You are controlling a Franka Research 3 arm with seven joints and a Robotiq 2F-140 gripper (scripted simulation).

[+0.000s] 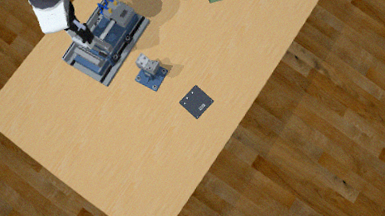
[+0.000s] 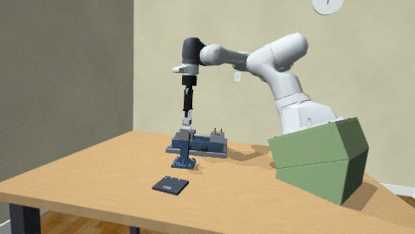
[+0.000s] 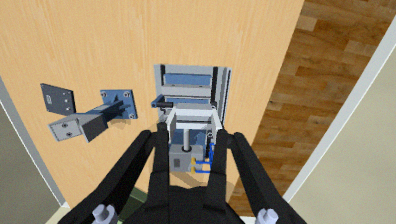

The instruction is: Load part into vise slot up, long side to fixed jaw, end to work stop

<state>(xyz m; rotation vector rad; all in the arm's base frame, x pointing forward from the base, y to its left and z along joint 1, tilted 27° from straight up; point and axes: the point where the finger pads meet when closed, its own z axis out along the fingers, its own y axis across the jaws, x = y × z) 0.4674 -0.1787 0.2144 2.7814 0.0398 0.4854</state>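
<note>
Now: hand 2 cm above the grey part. The rest, counted from my hand: vise: 7 cm behind, 2 cm to the left, 13 cm below; then dark work stop rod: 7 cm to the left, 8 cm below; then grey air cylinder: 16 cm behind, 2 cm to the left, 9 cm below.
</note>
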